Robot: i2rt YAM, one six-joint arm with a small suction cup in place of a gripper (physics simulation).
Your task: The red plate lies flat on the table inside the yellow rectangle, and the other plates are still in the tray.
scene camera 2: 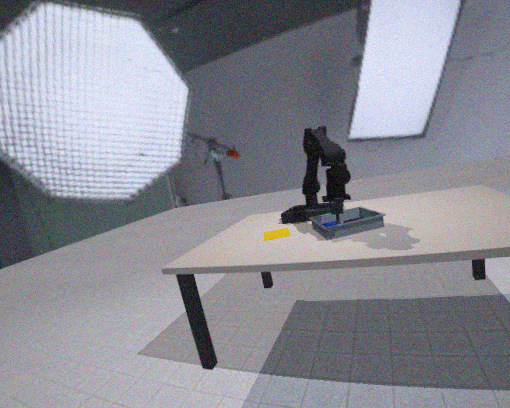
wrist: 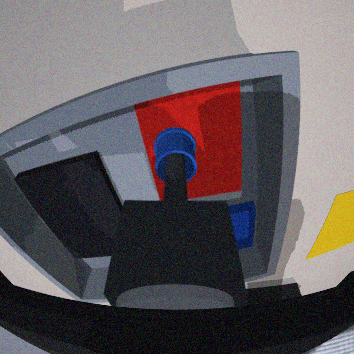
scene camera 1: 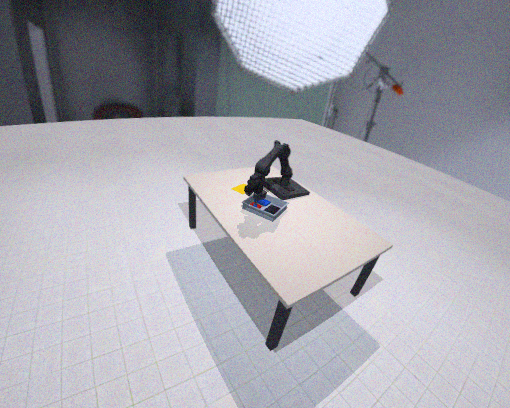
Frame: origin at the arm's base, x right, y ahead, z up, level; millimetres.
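Seen in the pictures: hand, tool point: (scene camera 2: 338, 232) (wrist: 175, 139); arm's base, link origin: (scene camera 2: 312, 207) (scene camera 1: 283, 185).
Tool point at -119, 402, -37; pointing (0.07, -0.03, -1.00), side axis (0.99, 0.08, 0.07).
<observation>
Pixels of each thing's top centre, then the offset from my tool point to it, as dx, dy, dz. "*": a spot on its surface instead. Level surfaces: height alone.
- red plate, top centre: (wrist: 194, 146) +13, +1, +12
- grey tray, top centre: (wrist: 131, 245) (scene camera 2: 344, 216) (scene camera 1: 265, 202) -31, -65, +46
- blue plate, top centre: (wrist: 208, 239) (scene camera 2: 327, 224) (scene camera 1: 262, 200) +42, -107, +10
- black plate, top centre: (wrist: 80, 220) (scene camera 1: 272, 210) -84, -83, +9
- yellow rectangle, surface spot: (wrist: 335, 225) (scene camera 2: 282, 233) * +247, -121, -3
- table, surface height: dz -4
The red plate (wrist: 218, 140) (scene camera 1: 256, 205) lies flat in the grey tray (wrist: 105, 102) (scene camera 1: 261, 214) (scene camera 2: 352, 227). My suction cup (wrist: 175, 149) (scene camera 1: 259, 198) (scene camera 2: 337, 220) is down inside the tray and presses on the red plate near its left side. A blue plate (wrist: 242, 223) (scene camera 1: 265, 201) (scene camera 2: 329, 223) lies beside the red one, mostly hidden by my wrist. A black plate (wrist: 67, 197) (scene camera 1: 273, 209) lies in the tray's other half. The yellow rectangle (wrist: 335, 225) (scene camera 1: 240, 188) (scene camera 2: 277, 234) is on the table beyond the tray's wall, with nothing on it.
The tray's raised walls surround the cup on all sides. The arm's black base (scene camera 1: 290, 188) (scene camera 2: 294, 214) stands right behind the tray. The table (scene camera 1: 314, 243) (scene camera 2: 415, 210) stretches far past the tray.
</observation>
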